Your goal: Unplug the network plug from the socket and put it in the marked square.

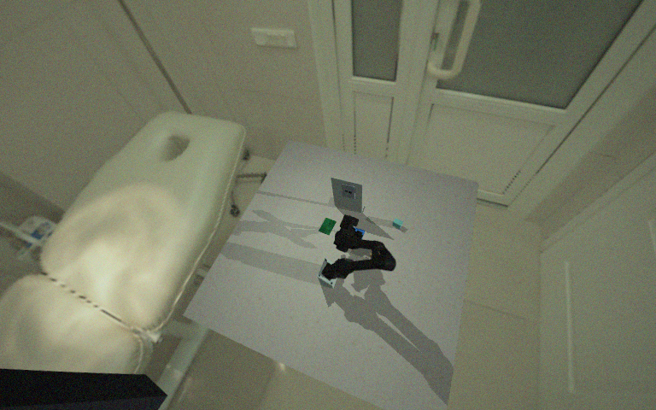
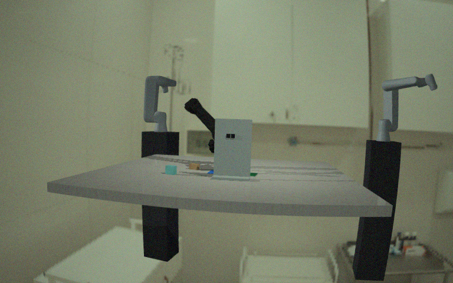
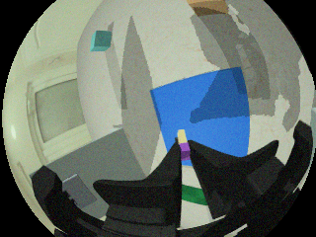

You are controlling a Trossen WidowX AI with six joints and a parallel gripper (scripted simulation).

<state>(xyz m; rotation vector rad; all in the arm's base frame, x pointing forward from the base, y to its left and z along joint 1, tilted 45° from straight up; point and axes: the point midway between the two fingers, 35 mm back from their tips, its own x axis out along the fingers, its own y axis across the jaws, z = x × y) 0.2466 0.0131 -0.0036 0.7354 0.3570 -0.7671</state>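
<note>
The blue square is 40 mm below my gripper tip and 10 mm behind it. The rest, counted from my gripper tip: network plug (right at my gripper tip); grey panel (150 mm ahead, 90 mm to the left, 90 mm above).
</note>
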